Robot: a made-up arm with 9 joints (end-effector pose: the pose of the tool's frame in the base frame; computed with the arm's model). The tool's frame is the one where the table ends. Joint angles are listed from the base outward.
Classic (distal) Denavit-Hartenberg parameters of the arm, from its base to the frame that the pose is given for. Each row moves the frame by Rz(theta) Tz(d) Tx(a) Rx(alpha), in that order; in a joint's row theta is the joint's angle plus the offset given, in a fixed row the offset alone. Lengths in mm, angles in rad.
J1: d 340; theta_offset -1.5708; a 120; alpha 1.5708
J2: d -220; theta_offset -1.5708; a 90; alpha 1.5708
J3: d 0; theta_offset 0.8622; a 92.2; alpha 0
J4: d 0; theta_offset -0.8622; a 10; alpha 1.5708
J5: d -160; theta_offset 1.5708; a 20; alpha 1.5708
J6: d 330; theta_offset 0; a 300; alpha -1.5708
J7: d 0; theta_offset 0; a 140; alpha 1.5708
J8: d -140; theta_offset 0; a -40; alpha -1.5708
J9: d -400; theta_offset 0; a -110; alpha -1.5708
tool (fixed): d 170; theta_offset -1.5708; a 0; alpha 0
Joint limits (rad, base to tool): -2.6..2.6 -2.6..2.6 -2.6..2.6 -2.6..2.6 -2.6..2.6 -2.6..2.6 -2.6..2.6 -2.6..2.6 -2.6..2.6
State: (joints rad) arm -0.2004 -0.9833 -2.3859 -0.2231 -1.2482 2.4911 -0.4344 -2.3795 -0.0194
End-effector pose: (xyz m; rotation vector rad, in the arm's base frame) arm 0.3114 0.2353 -0.1787 0.2763 -1.4755 -2.3097
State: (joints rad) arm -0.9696 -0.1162 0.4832 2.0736 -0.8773 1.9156 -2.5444 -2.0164 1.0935
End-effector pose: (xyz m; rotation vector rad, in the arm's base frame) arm -0.5118 -0.4594 -0.0395 0.7885 -1.5174 0.7637
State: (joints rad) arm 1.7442 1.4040 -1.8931 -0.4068 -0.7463 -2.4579 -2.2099 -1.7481 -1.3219
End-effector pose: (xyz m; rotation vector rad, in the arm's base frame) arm 0.7591 0.7191 0.8066 0.5137 -1.1504 2.5556
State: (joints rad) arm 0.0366 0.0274 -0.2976 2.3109 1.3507 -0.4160 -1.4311 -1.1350 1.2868
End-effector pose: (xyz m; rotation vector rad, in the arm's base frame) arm 0.5772 -0.0253 0.2618 1.7527 2.0529 -0.0867
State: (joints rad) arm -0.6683 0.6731 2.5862 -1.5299 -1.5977 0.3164 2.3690 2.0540 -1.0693
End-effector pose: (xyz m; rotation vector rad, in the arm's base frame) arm 0.2672 -0.4616 0.6015 0.2944 -2.0564 2.0752
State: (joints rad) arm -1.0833 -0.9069 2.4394 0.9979 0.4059 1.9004 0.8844 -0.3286 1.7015
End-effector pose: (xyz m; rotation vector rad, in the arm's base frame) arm -0.0178 -0.2579 0.8853 0.5385 1.1034 -1.8942
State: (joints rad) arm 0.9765 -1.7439 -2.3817 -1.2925 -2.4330 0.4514 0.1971 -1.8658 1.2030
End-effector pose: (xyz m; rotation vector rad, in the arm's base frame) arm -0.0914 0.3631 0.2567 1.2215 0.0474 -1.5923
